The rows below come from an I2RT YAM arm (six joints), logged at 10 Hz.
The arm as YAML. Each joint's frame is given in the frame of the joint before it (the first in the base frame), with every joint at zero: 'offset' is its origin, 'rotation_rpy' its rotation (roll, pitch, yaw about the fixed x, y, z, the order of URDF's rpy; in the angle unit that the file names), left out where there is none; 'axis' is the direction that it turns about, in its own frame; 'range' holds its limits. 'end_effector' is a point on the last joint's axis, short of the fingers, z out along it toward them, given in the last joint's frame.
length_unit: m
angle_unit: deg
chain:
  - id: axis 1
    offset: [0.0, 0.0, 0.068]
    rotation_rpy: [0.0, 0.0, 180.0]
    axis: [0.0, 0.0, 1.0]
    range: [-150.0, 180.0]
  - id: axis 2
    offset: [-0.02, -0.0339, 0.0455]
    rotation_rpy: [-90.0, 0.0, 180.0]
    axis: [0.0, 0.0, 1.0]
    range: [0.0, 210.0]
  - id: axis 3
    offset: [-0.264, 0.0, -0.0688]
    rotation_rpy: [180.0, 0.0, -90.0]
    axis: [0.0, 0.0, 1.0]
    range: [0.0, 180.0]
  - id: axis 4
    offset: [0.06, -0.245, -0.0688]
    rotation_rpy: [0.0, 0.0, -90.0]
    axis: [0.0, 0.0, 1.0]
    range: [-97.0, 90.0]
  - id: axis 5
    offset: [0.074, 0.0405, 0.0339]
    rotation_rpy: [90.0, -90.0, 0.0]
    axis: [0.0, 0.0, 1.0]
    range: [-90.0, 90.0]
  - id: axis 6
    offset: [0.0, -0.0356, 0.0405]
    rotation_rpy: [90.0, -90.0, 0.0]
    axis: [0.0, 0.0, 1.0]
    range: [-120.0, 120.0]
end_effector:
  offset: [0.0, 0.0, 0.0]
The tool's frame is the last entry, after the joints.
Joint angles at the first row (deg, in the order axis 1, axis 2, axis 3, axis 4, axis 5, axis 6):
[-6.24 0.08 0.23 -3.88 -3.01 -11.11]
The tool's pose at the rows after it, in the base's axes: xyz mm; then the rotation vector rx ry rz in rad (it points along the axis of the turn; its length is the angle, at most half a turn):
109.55 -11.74 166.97 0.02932 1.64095 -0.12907
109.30 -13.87 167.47 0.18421 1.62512 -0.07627
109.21 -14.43 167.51 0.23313 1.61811 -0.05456
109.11 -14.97 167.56 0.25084 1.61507 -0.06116
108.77 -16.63 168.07 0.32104 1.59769 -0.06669
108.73 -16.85 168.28 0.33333 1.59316 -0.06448
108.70 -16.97 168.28 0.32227 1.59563 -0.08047
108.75 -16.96 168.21 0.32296 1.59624 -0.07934
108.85 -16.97 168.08 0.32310 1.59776 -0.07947
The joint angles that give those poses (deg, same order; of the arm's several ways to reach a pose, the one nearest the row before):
[-6.24 0.08 0.23 -4.10 -0.38 -3.84]
[-6.24 0.08 0.23 -3.84 3.07 3.81]
[-6.24 0.08 0.23 -3.81 3.99 6.42]
[-6.24 0.08 0.23 -3.79 4.86 6.85]
[-6.24 0.07 0.23 -3.53 7.59 9.32]
[-6.24 0.08 0.23 -3.42 7.97 9.87]
[-6.24 0.08 0.23 -3.42 8.16 8.88]
[-6.24 0.12 0.23 -3.42 8.14 8.95]
[-6.24 0.23 0.23 -3.40 8.14 8.95]

